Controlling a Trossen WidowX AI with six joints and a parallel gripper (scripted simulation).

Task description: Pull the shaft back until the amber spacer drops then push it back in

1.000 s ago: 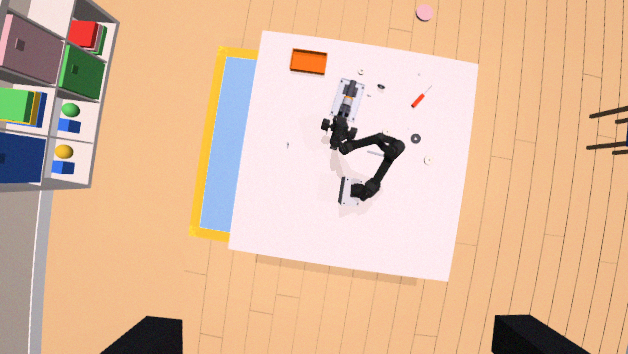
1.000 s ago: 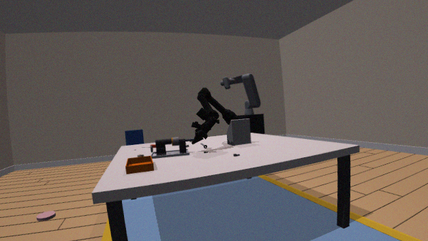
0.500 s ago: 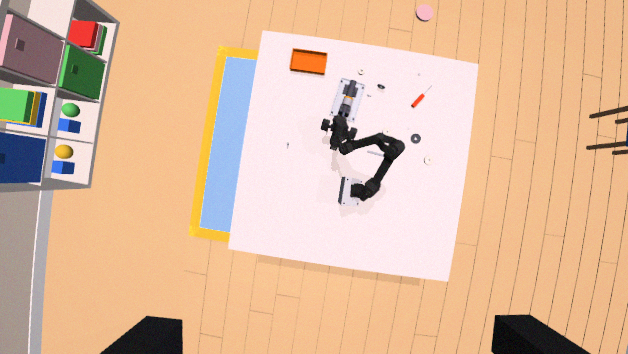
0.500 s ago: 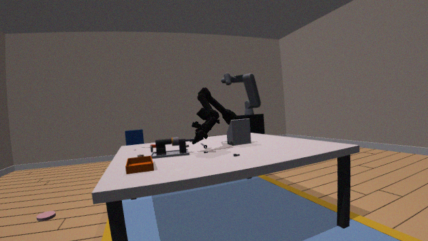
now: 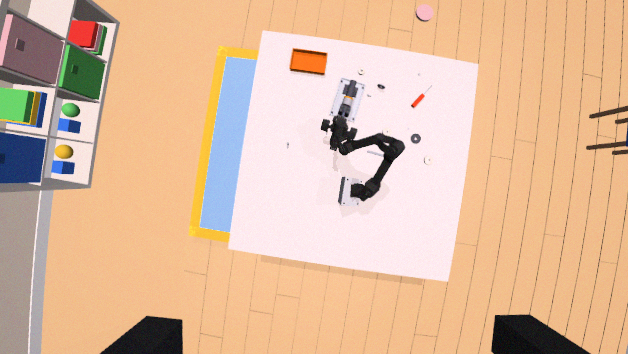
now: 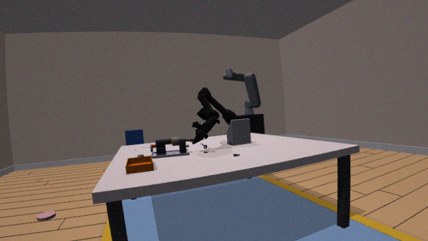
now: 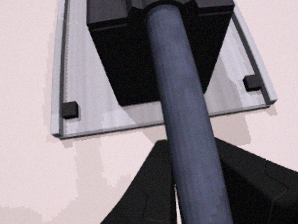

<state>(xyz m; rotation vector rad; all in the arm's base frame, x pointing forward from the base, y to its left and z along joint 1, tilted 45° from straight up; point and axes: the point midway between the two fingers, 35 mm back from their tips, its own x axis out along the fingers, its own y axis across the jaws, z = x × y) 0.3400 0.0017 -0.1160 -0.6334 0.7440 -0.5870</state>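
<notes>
My gripper tip is 50 mm short of the grey-blue shaft, 30 mm below it and 10 mm to the left of it. Also, from my gripper tip: amber spacer (120 mm ahead, 30 mm to the right, 20 mm above); then orange tray (350 mm ahead, 190 mm to the left, 50 mm below).
</notes>
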